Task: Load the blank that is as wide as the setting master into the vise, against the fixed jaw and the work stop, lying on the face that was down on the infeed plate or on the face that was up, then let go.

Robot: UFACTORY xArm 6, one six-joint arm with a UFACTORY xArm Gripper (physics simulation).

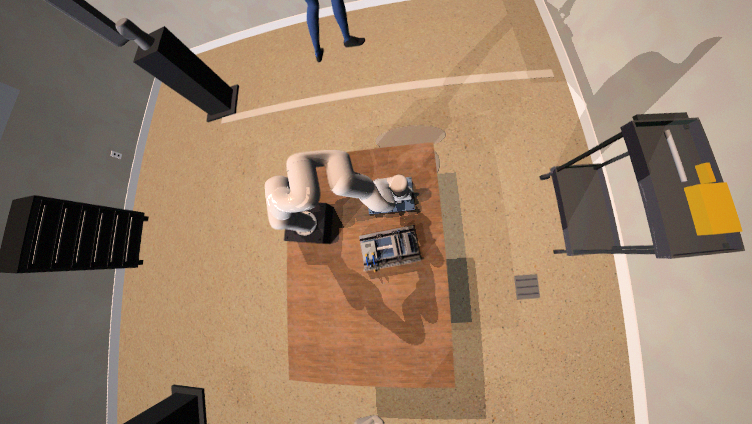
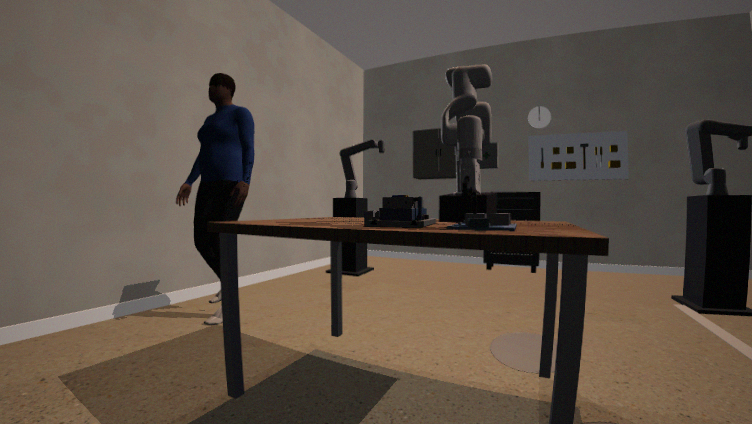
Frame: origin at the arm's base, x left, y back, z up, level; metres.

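Where they show: gripper, fingertip midpoint: [image 1: 402,199] [image 2: 469,213]; arm's base, link origin: [image 1: 305,223].
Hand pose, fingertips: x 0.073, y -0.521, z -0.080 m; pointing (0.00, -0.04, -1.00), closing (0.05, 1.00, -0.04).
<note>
Each offset is from my fingertips to the top centre of the thing. Level surfaces: height alone.
The blue infeed plate [image 1: 379,211] [image 2: 508,227] lies on the wooden table @(dz -0.046 m) [image 1: 368,337] [image 2: 325,227], close in front of the arm's base. Dark blanks @(dx +0.031, dy -0.047, dz -0.013 m) [image 2: 476,219] @(dx +0.087, dy +0.069, dz -0.002 m) [image 2: 500,217] lie on it; from above the wrist hides most of them. My gripper [image 1: 402,196] [image 2: 469,190] points down over the plate, a short way above the blanks, open and empty. The grey vise @(dx -0.247, dy +0.106, dz +0.053 m) [image 1: 389,247] [image 2: 399,210] stands beside the plate, nearer the middle of the table, with its jaws apart. At this distance I cannot tell whether anything lies between the jaws. I cannot make out the setting master.
A person in blue [image 1: 328,23] [image 2: 223,158] walks on the floor near the table's far end. Other robot arms on black pedestals [image 2: 351,200] [image 2: 716,247], a black drawer cabinet [image 1: 67,234] and a cart with a yellow box [image 1: 684,184] stand around the room.
</note>
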